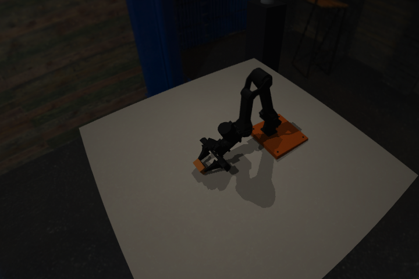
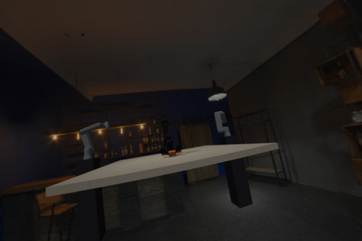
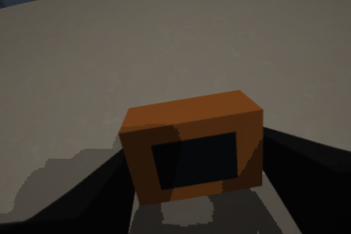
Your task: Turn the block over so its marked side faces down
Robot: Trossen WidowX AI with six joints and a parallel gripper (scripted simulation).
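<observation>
Right now my gripper tip is 10 mm past the orange block.
</observation>
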